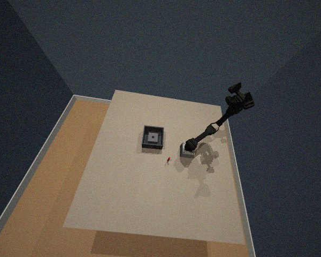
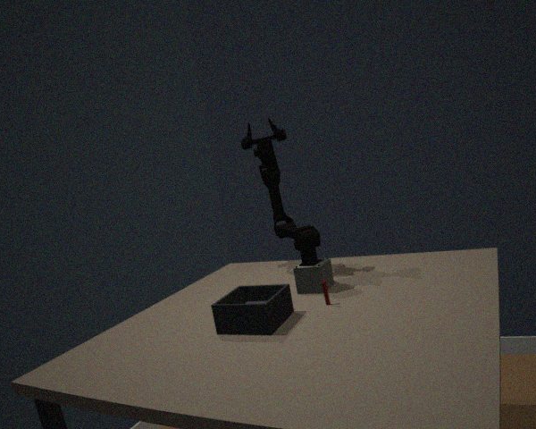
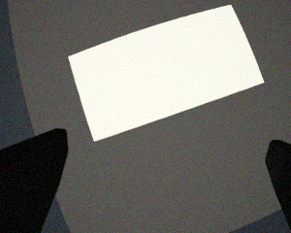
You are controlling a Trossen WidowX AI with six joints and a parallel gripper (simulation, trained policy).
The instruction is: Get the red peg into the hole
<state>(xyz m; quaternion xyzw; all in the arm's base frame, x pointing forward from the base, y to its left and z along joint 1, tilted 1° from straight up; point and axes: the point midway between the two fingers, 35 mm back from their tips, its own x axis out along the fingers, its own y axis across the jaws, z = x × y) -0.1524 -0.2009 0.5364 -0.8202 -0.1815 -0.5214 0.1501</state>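
Right now the red peg is 29 cm ahead of my gripper tip, 33 cm to the left of it and 63 cm below it. From my gripper tip the other things lie so: plate 47 cm ahead, 15 cm to the left, 62 cm below; then dark box 47 cm ahead, 15 cm to the left, 64 cm below.
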